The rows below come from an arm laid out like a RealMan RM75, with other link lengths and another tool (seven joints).
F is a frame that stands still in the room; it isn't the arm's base.
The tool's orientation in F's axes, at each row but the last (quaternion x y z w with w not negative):
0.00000, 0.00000, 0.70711, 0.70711
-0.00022, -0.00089, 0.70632, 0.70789
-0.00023, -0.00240, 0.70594, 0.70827
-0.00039, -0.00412, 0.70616, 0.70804
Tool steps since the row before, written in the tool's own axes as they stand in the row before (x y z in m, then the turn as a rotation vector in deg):
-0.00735, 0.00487, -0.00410, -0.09, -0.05, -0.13
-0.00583, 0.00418, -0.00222, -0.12, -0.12, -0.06
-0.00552, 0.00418, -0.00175, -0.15, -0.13, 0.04
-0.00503, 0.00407, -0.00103, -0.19, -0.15, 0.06
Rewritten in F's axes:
-0.00487, -0.00735, -0.00410, 0.05, -0.09, -0.13
-0.00419, -0.00582, -0.00223, 0.12, -0.12, -0.06
-0.00419, -0.00550, -0.00178, 0.13, -0.15, 0.04
-0.00408, -0.00501, -0.00108, 0.15, -0.19, 0.06

